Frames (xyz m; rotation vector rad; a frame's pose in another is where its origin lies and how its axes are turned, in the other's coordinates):
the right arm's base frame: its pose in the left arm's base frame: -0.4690 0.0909 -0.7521 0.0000 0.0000 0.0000
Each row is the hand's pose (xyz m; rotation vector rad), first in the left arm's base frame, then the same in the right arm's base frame.
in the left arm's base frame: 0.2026 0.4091 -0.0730 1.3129 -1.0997 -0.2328
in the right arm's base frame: 0.6716 0.3182 0.6791 1.3129 -1.0997 -0.2328
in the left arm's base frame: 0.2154 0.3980 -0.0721 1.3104 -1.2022 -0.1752
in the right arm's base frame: 0.6844 0.3071 0.6800 1.3104 -1.2022 -0.1752
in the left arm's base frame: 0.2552 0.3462 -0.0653 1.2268 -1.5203 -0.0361
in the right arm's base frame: 0.7242 0.2553 0.6868 1.2268 -1.5203 -0.0361
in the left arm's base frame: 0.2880 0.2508 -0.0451 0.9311 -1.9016 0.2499
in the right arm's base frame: 0.7570 0.1599 0.7070 0.9311 -1.9016 0.2499
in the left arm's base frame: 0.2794 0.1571 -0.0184 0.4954 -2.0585 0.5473
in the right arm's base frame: 0.7484 0.0662 0.7337 0.4954 -2.0585 0.5473
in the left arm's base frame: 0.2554 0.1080 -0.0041 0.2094 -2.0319 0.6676
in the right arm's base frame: 0.7244 0.0171 0.7480 0.2094 -2.0319 0.6676
